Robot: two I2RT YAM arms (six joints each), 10 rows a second.
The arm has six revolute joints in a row. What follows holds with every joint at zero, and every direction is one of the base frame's.
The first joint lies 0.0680 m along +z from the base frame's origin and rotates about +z.
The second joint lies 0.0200 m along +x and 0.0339 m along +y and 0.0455 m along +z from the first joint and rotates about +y.
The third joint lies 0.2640 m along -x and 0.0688 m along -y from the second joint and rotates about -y.
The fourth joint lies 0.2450 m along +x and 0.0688 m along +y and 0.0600 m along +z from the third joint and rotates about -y.
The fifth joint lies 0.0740 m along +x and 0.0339 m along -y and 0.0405 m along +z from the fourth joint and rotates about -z.
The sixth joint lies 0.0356 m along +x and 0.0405 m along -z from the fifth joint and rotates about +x.
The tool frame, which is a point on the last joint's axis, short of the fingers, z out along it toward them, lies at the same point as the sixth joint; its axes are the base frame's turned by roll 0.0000, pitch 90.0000 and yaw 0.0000 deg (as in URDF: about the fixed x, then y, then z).
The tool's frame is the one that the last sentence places.
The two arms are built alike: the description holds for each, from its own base.
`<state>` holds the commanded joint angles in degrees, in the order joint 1, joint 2, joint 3, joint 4, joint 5, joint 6, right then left.
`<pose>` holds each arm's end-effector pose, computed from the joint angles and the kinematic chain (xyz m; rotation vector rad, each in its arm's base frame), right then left.
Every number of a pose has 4 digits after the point. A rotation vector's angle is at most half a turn.
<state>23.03 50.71 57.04 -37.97 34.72 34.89 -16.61 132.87 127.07 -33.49 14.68 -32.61</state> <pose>0.1714 0.0508 0.3503 0.5502 1.9401 -0.0062 0.5085 -0.1611 0.2733 -0.1838 2.3321 -0.7342</pose>
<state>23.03 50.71 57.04 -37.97 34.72 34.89 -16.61 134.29 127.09 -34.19 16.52 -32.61</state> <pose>0.1714 0.0508 0.3503 0.5502 1.9401 -0.0062 0.5108 -0.1629 0.2598 -0.1764 2.3740 -0.7603</pose>
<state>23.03 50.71 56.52 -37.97 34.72 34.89 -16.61 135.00 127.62 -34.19 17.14 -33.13</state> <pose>0.1717 0.0509 0.3474 0.5486 1.9479 -0.0120 0.5127 -0.1639 0.2565 -0.1824 2.3796 -0.7759</pose>
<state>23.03 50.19 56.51 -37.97 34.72 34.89 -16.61 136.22 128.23 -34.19 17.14 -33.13</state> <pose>0.1697 0.0501 0.3487 0.5501 1.9402 -0.0063 0.5160 -0.1649 0.2490 -0.1855 2.3902 -0.7731</pose>
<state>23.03 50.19 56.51 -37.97 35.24 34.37 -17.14 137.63 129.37 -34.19 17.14 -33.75</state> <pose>0.1697 0.0498 0.3488 0.5458 1.9384 -0.0208 0.5185 -0.1709 0.2427 -0.1890 2.3983 -0.7810</pose>
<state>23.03 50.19 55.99 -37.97 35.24 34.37 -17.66 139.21 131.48 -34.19 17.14 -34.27</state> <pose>0.1699 0.0499 0.3459 0.5441 1.9461 -0.0265 0.5219 -0.1772 0.2403 -0.1866 2.3922 -0.7919</pose>
